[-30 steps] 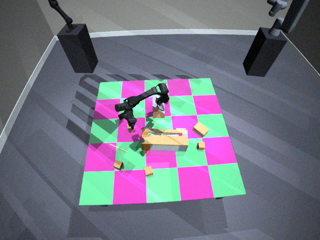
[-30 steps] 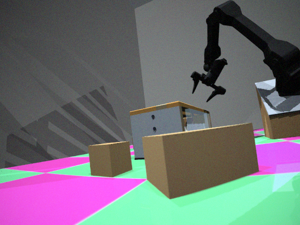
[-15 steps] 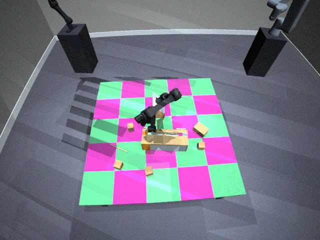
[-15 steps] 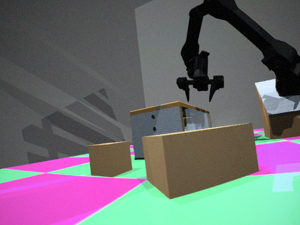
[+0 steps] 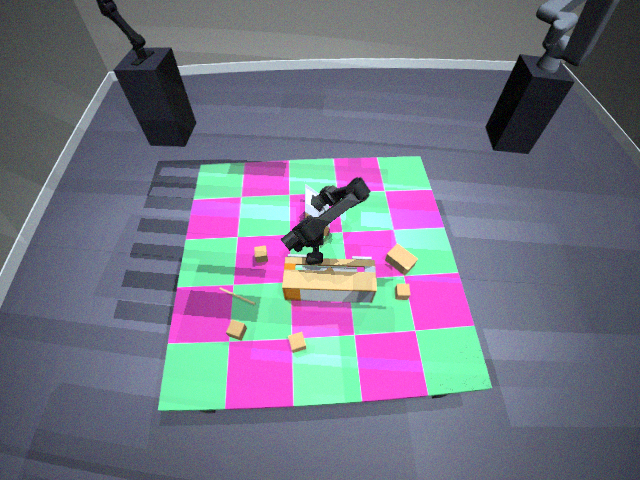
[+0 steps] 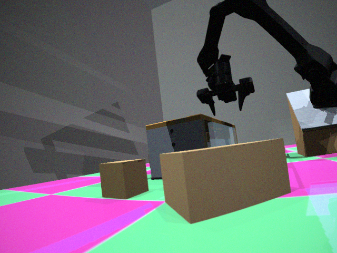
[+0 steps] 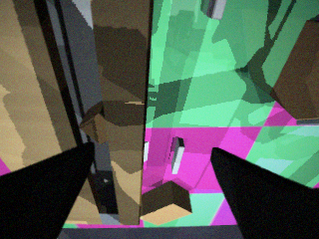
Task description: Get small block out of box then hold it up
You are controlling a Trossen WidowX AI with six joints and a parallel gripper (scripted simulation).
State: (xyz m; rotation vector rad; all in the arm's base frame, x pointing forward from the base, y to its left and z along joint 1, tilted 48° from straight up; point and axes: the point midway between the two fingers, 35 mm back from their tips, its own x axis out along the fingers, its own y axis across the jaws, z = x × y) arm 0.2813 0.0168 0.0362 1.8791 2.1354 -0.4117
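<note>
My gripper tip is now 10 cm above the clear-fronted box, 4 cm to the right of it and 4 cm short of it. Round my gripper tip: larger tan block (36 cm to the left, 13 cm below, 7 cm behind); thin stick (36 cm to the right, 16 cm ahead, 15 cm below).
</note>
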